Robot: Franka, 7 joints.
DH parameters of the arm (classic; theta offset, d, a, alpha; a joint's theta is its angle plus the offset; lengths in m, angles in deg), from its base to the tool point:
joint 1: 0 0.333 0 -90
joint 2: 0 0 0 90
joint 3: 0 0.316 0.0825 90
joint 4: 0 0 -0.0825 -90
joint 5: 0 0.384 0 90
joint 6: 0 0 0.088 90
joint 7: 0 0.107 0 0
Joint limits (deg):
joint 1: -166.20..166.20
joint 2: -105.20..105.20
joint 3: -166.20..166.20
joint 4: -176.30..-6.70
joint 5: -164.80..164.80
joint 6: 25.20..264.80
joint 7: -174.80..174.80
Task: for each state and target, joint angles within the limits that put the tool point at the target. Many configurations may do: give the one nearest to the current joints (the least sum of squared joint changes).
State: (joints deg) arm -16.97 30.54 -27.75 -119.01 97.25 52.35 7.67
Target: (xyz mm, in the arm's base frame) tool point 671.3 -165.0 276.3
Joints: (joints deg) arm -8.58 45.75 -20.41 -88.52 109.71 70.46 7.67
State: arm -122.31 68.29 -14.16 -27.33 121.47 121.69 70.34
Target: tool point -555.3 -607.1 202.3
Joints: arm -127.81 70.21 -16.70 -49.96 117.16 115.89 70.34
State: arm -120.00 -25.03 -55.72 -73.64 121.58 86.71 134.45
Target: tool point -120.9 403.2 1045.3
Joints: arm -121.56 -38.68 -64.02 -51.30 129.67 102.41 134.45
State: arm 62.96 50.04 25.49 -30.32 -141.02 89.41 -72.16
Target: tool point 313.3 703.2 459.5
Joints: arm 65.74 63.19 26.28 -39.58 -132.00 62.32 -72.16
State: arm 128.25 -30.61 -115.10 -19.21 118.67 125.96 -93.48
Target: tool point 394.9 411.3 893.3
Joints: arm 159.36 -17.10 -98.91 -67.82 114.81 125.89 -93.48
